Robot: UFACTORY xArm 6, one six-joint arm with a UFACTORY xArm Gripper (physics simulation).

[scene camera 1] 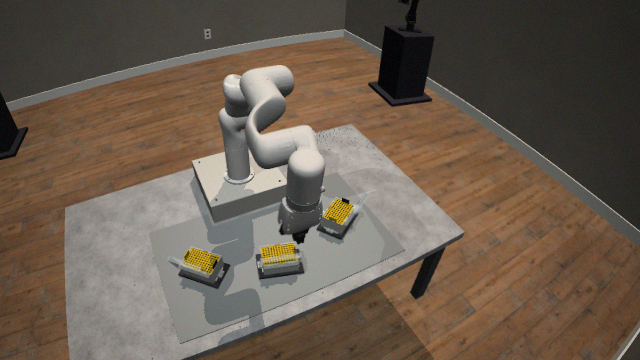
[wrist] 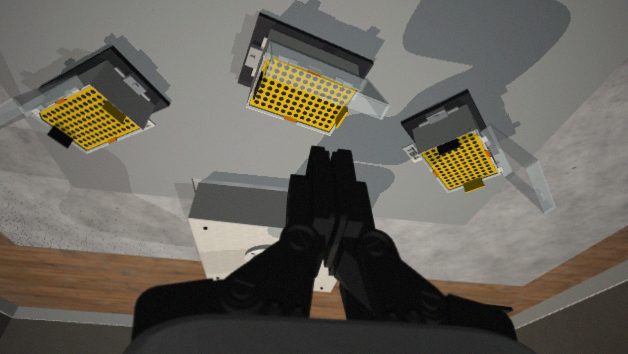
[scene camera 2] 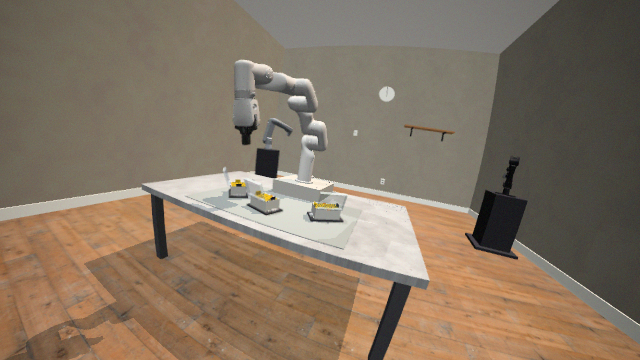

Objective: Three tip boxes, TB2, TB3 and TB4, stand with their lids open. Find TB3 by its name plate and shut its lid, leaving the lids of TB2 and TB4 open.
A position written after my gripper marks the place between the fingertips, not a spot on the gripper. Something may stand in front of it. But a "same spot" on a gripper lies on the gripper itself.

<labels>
my gripper: scene camera 1 298,239; wrist; scene camera 2
same spot on grey mat: (wrist: 528,74) = (scene camera 2: 214,196)
same spot on my gripper: (wrist: 329,218) = (scene camera 2: 244,135)
</labels>
